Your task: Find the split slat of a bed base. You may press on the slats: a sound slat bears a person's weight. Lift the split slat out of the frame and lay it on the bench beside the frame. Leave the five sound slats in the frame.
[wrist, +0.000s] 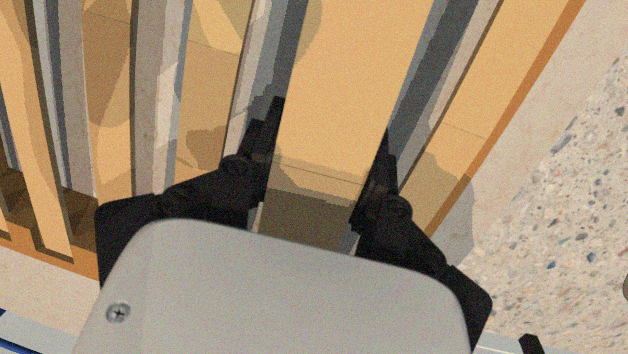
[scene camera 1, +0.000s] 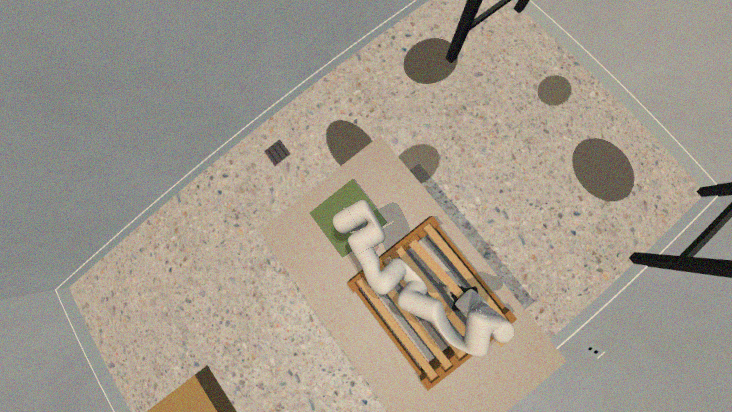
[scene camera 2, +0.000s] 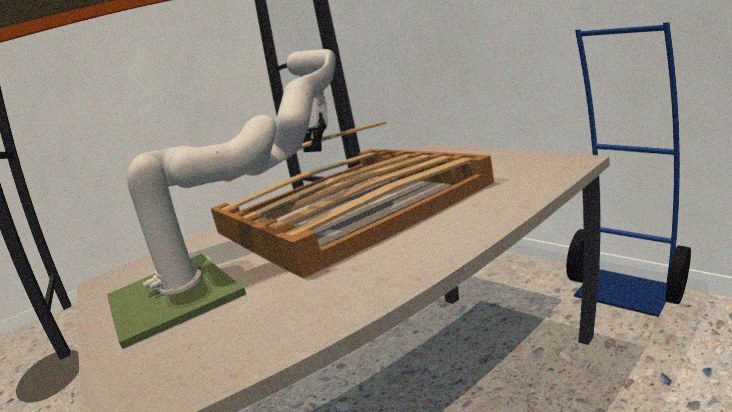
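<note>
My gripper (scene camera 1: 463, 293) (scene camera 2: 313, 144) (wrist: 323, 133) is shut on a pale wooden slat (scene camera 1: 435, 267) (scene camera 2: 361, 128) (wrist: 350, 75), with one finger on each long edge. In scene camera 2 the slat is raised clear above the bed frame (scene camera 1: 389, 334) (scene camera 2: 261, 240) (wrist: 90, 267); its near part is hidden behind the arm. A thin dark line crosses the held slat in the wrist view, and similar lines cross other slats. Several other slats (scene camera 1: 463, 267) (scene camera 2: 384, 192) (wrist: 500, 80) lie in the frame, partly hidden by the arm from above. I cannot tell a split on any slat.
The frame stands on the bench (scene camera 1: 307, 266) (scene camera 2: 358, 307), with bench top along both long sides. The arm's green base plate (scene camera 1: 353, 191) (scene camera 2: 128, 317) is at one end of the frame. Black stand legs (scene camera 1: 463, 25) (scene camera 2: 326, 28) and a blue hand truck (scene camera 2: 589, 102) stand beyond the bench.
</note>
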